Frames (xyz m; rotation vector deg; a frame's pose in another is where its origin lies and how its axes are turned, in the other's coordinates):
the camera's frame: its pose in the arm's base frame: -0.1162 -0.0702 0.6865 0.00 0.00 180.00
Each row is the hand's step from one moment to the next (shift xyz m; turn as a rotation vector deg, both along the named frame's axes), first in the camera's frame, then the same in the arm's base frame.
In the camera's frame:
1: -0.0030 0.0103 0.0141 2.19 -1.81 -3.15
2: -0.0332 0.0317 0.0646 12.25 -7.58 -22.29
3: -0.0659 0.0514 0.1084 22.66 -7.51 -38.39
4: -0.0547 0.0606 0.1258 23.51 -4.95 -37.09
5: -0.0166 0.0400 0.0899 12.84 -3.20 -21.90
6: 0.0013 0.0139 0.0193 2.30 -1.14 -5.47
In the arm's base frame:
1: 0.0030 -0.0103 0.0141 -2.19 1.81 -3.15
2: 0.0332 -0.0317 0.0646 -12.25 7.58 -22.29
3: 0.0659 -0.0514 0.1084 -22.66 7.51 -38.39
4: 0.0547 -0.0606 0.1258 -23.51 4.95 -37.09
5: 0.0166 -0.0400 0.0899 -12.84 3.20 -21.90
6: -0.0013 -0.0139 0.0193 -2.30 1.14 -5.47

